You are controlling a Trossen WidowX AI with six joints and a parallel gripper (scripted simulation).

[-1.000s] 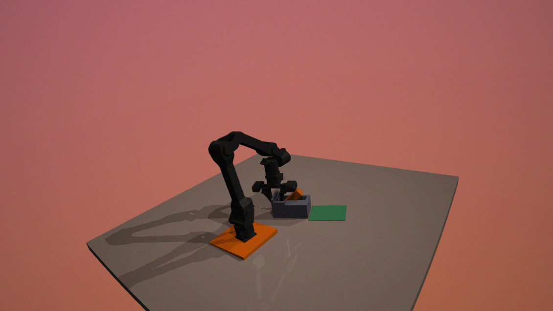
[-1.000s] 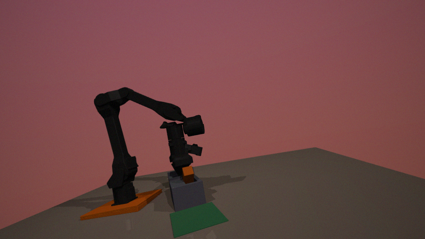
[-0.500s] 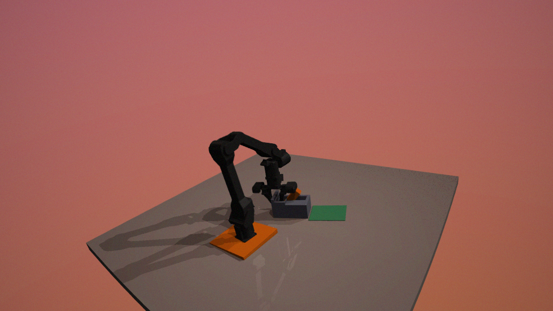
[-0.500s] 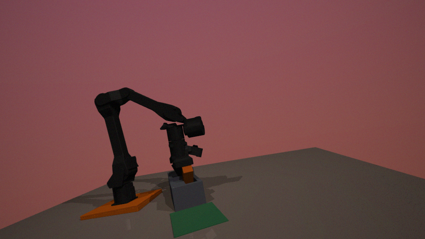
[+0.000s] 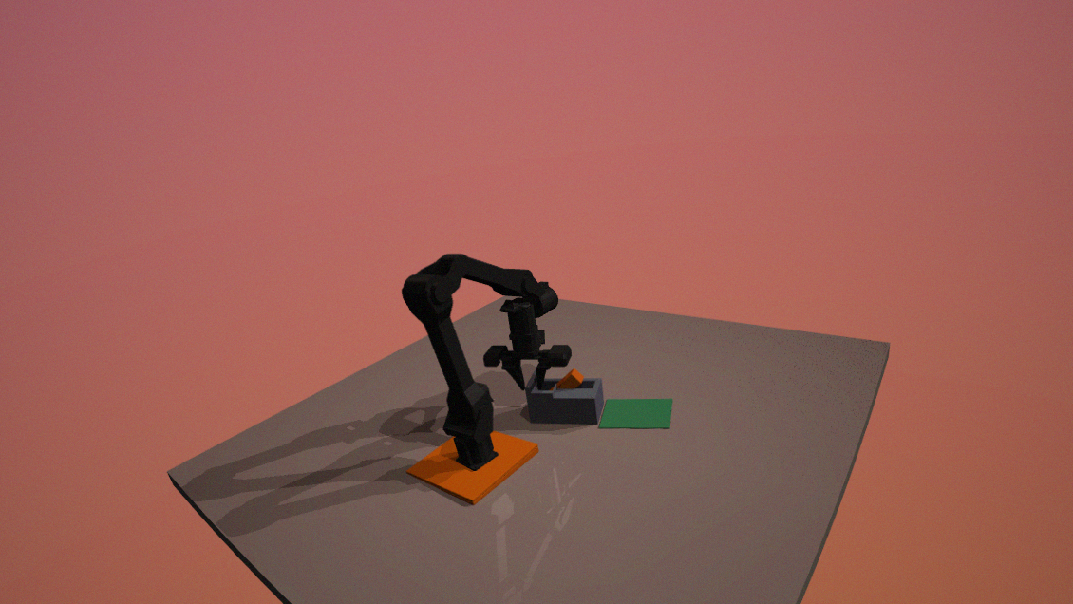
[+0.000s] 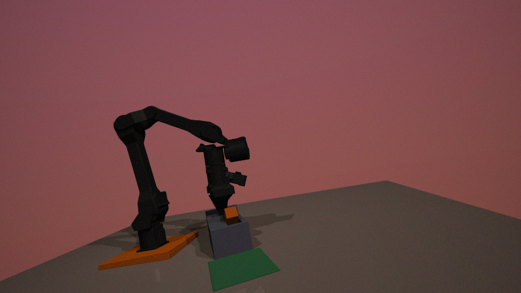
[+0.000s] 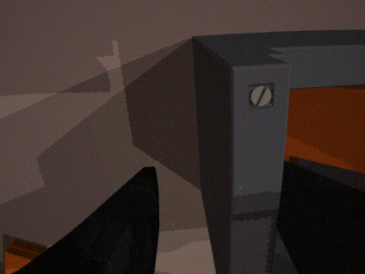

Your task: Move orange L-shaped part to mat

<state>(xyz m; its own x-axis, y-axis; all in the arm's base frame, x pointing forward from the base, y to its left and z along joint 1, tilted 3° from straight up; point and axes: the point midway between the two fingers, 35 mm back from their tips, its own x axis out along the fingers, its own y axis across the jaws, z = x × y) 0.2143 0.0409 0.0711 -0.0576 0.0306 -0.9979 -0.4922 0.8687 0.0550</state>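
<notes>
Right now the orange L-shaped part is 2 cm ahead of my gripper tip, 5 cm to the right of it and 2 cm below it. Round my gripper tip: green mat: 11 cm ahead, 20 cm to the right, 7 cm below.
</notes>
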